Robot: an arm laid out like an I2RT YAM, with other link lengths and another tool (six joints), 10 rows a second.
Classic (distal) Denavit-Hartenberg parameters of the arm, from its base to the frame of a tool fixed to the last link. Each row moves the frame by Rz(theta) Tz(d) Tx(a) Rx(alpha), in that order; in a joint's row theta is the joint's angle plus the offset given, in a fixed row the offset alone. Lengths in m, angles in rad.
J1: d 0.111  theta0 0  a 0.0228  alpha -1.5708
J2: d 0  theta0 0  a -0.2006  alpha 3.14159
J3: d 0  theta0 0.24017  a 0.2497  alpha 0
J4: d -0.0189  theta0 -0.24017  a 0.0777  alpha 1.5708
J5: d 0.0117  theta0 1.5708  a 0  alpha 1.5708
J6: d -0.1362  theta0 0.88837  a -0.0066  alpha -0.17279
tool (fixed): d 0.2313  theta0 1.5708  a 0  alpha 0
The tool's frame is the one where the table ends.
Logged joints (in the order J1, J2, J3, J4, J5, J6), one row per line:
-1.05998, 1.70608, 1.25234, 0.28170, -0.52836, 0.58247
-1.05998, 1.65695, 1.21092, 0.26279, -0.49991, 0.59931
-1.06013, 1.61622, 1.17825, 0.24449, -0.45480, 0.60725
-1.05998, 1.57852, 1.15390, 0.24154, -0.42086, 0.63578
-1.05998, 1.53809, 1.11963, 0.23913, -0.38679, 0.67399
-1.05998, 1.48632, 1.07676, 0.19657, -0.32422, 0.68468
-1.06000, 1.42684, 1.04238, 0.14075, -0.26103, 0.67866
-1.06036, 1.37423, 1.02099, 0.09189, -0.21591, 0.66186
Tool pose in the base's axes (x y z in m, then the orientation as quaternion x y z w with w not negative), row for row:
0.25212, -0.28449, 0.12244, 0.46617, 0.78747, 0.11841, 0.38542
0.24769, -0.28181, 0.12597, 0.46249, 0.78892, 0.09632, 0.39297
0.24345, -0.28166, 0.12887, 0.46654, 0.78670, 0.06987, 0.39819
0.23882, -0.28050, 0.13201, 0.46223, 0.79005, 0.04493, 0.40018
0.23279, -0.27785, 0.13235, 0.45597, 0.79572, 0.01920, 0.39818
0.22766, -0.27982, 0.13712, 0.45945, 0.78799, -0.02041, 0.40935
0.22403, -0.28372, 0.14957, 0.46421, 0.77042, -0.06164, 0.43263
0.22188, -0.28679, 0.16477, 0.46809, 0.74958, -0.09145, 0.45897
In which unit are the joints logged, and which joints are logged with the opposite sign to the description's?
The joints are logged in radians. Opposite sign: J4, J6.
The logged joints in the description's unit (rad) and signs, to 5 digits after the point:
-1.05998, 1.70608, 1.25234, -0.28170, -0.52836, -0.58247
-1.05998, 1.65695, 1.21092, -0.26279, -0.49991, -0.59931
-1.06013, 1.61622, 1.17825, -0.24449, -0.45480, -0.60725
-1.05998, 1.57852, 1.15390, -0.24154, -0.42086, -0.63578
-1.05998, 1.53809, 1.11963, -0.23913, -0.38679, -0.67399
-1.05998, 1.48632, 1.07676, -0.19657, -0.32422, -0.68468
-1.06000, 1.42684, 1.04238, -0.14075, -0.26103, -0.67866
-1.06036, 1.37423, 1.02099, -0.09189, -0.21591, -0.66186

